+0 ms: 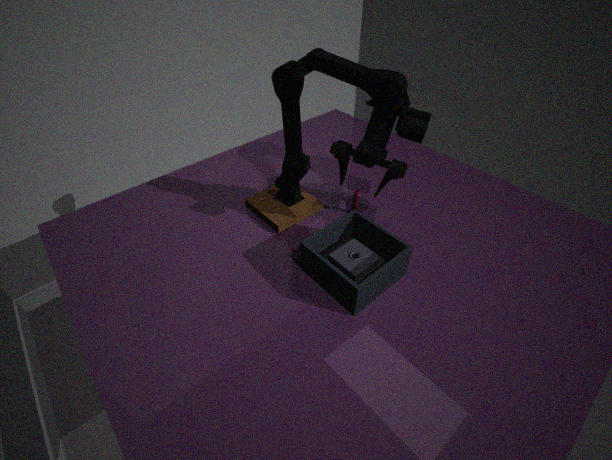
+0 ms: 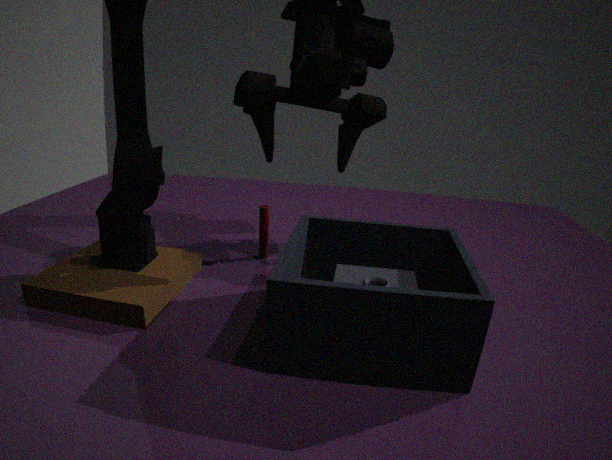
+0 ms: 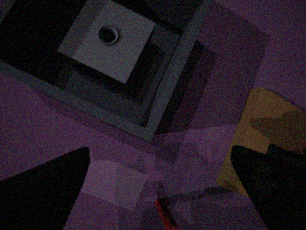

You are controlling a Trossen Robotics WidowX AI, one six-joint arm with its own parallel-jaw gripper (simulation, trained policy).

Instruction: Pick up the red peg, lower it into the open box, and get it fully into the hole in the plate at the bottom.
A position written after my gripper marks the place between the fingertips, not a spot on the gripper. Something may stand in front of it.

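Observation:
My gripper (image 2: pixel 306 167) is there along with a light plate (image 2: pixel 388 277) and a grey box (image 2: pixel 431 339). You'd also find my gripper (image 1: pixel 357 190) in a second place, with the light plate (image 1: pixel 355 260) and the grey box (image 1: pixel 395 253). And then there's my gripper (image 3: pixel 161 153) once more, along with the box (image 3: pixel 138 110).

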